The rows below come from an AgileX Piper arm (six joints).
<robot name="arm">
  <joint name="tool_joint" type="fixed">
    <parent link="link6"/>
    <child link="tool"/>
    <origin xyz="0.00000 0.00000 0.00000" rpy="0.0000 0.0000 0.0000"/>
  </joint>
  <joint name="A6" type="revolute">
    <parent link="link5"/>
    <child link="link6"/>
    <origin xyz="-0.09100 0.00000 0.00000" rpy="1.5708 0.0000 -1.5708"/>
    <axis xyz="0 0 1"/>
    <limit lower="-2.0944" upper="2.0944"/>
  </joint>
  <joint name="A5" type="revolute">
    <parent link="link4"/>
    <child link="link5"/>
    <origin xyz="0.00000 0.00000 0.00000" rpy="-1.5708 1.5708 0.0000"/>
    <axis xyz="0 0 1"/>
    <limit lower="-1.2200" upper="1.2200"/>
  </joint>
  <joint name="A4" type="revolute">
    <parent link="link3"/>
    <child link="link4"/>
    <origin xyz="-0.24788 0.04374 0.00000" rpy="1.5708 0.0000 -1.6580"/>
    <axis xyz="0 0 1"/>
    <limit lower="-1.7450" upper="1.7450"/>
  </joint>
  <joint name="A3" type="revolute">
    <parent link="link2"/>
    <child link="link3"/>
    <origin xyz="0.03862 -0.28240 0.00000" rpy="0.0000 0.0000 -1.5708"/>
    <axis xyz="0 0 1"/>
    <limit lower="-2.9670" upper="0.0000"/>
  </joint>
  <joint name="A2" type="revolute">
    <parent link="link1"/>
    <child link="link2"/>
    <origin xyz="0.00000 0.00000 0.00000" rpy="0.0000 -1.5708 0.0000"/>
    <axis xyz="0 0 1"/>
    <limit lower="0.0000" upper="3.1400"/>
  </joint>
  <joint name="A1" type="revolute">
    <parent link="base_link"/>
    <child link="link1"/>
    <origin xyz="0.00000 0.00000 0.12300" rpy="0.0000 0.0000 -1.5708"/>
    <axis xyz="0 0 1"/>
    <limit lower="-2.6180" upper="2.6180"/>
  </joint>
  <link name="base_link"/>
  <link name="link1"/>
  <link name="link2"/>
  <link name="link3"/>
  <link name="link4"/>
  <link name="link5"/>
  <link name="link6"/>
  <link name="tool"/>
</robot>
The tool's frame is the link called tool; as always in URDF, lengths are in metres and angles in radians.
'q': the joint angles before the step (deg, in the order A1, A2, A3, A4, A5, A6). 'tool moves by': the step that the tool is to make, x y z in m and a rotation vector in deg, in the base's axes. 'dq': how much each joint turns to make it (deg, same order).
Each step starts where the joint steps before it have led.
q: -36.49, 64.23, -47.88, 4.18, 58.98, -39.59
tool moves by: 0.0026, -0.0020, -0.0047, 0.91, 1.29, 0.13
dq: -0.03, 1.34, 0.00, 0.01, 0.24, -0.15
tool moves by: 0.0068, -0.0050, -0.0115, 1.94, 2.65, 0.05
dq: 0.01, 3.28, 0.00, -0.01, 0.00, -0.04
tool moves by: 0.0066, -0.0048, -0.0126, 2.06, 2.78, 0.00
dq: 0.02, 3.46, 0.00, 0.00, 0.00, 0.02
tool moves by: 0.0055, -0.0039, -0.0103, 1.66, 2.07, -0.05
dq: 0.00, 2.88, -0.12, 0.11, -0.11, 0.00
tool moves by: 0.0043, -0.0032, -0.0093, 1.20, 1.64, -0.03
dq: 0.00, 2.40, 0.01, 0.00, -0.39, 0.01
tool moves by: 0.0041, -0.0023, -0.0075, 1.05, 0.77, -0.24
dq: 0.01, 1.93, 0.00, 0.45, -0.69, 0.00
